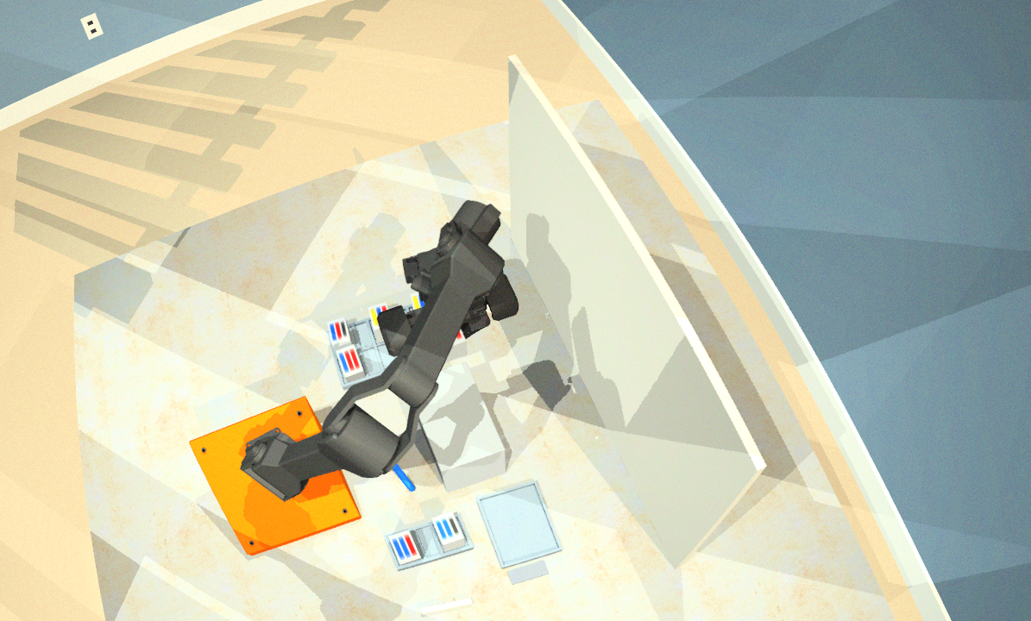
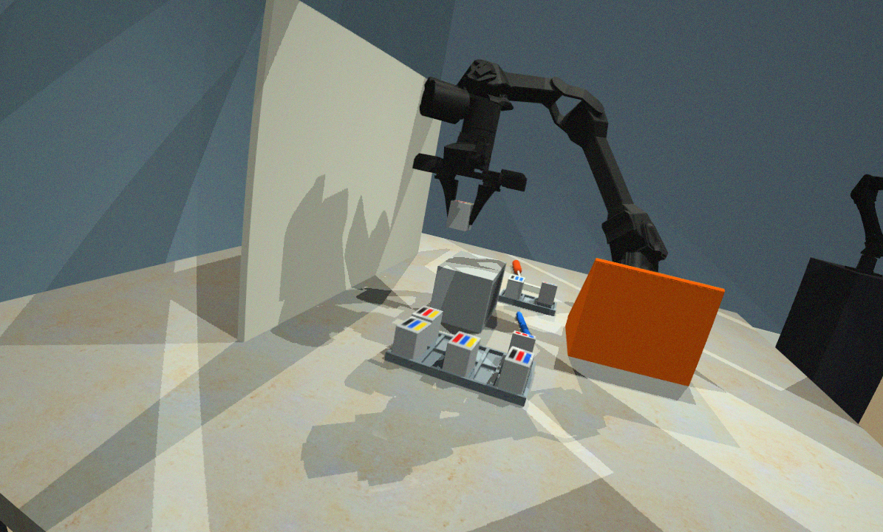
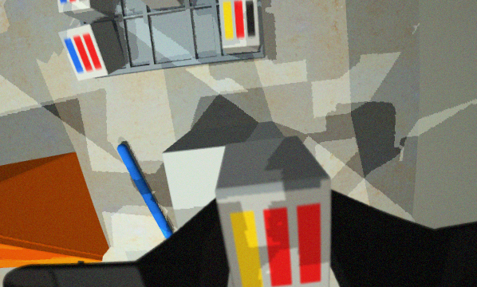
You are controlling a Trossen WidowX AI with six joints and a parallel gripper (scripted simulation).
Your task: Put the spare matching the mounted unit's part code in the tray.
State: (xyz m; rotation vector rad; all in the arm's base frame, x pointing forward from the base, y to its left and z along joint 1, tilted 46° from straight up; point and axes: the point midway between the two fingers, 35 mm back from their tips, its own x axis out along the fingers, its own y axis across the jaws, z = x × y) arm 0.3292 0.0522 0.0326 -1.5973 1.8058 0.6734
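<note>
Right now the shallow pale tray is 25 cm to the right of my gripper tip, 18 cm below it and 2 cm behind it. Also, from my gripper tip: grey mounted unit: 13 cm below, 6 cm to the right, 4 cm behind; grey spare block: 2 cm above; pale panel: 20 cm ahead, 10 cm to the right, 4 cm above.
</note>
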